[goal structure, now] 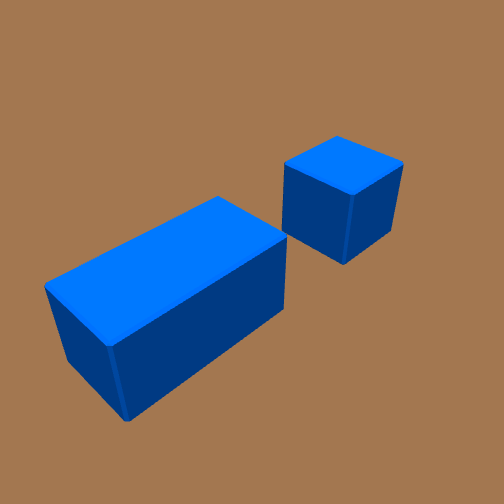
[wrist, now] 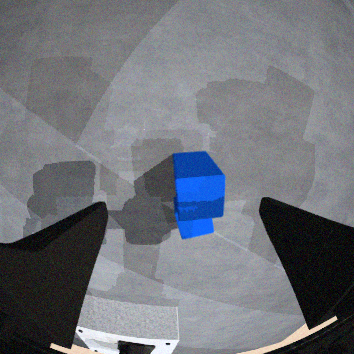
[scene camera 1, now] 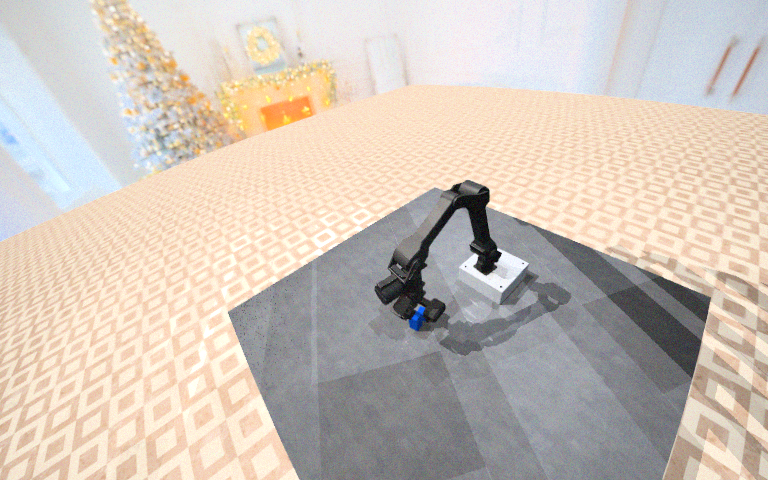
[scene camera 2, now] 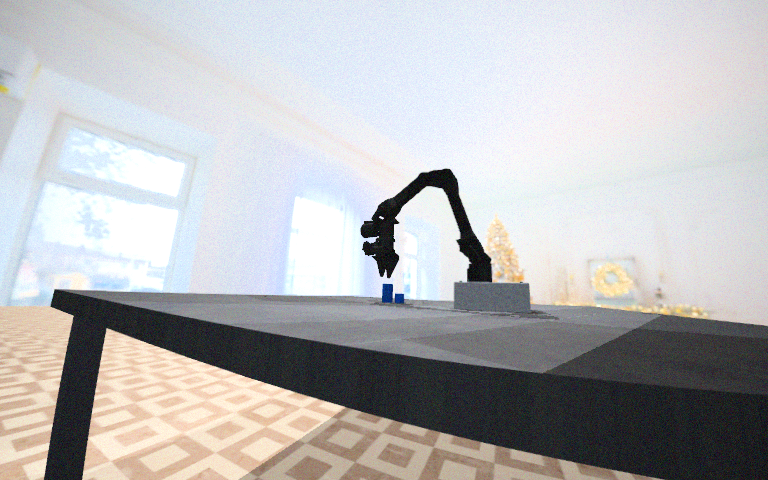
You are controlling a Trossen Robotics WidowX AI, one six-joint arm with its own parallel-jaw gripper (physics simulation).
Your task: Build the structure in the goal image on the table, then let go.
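Places are measured from the arm's base along level axes (x right, y ahead, z up), in metres.
Pixels of known places: gripper, fingertip midpoint: [wrist: 185, 208] [scene camera 1: 416, 314] [scene camera 2: 385, 277]; arm's base at its link origin: [wrist: 134, 346] [scene camera 1: 485, 267] [scene camera 2: 480, 283].
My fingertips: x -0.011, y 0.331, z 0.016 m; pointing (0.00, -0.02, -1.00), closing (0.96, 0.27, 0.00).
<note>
Ahead of a thing's pixels: the offset from my fingertips to its middle. Level surfaces: height alone.
A taller blue block {dx +0.014, dy -0.004, dz -0.055 m} [scene camera 1: 416, 322] [scene camera 2: 387, 293] [wrist: 199, 188] stands upright on the grey table {dz -0.088 m} [scene camera 1: 385, 407] [scene camera 2: 317, 333]. It may be one piece or stacked cubes; no seam shows. A small, lower blue cube {dx +0.028, dy -0.045, dz -0.071 m} [scene camera 1: 421, 310] [scene camera 2: 399, 298] [wrist: 198, 229] sits close beside it, on the side toward the arm's base. In the wrist view the taller block partly hides the cube, so whether they touch cannot be told. My gripper [scene camera 1: 419, 318] [scene camera 2: 385, 276] [wrist: 185, 208] is open and empty, pointing down. Its fingertips are a little above the taller block, which shows between them in the wrist view.
The arm's white base box [scene camera 1: 493, 278] [scene camera 2: 491, 296] [wrist: 131, 320] stands on the table, to the right of the blocks in both scene views. The arm arches from it over to the blocks. Shadows of the arm fall on the table around the blocks.
</note>
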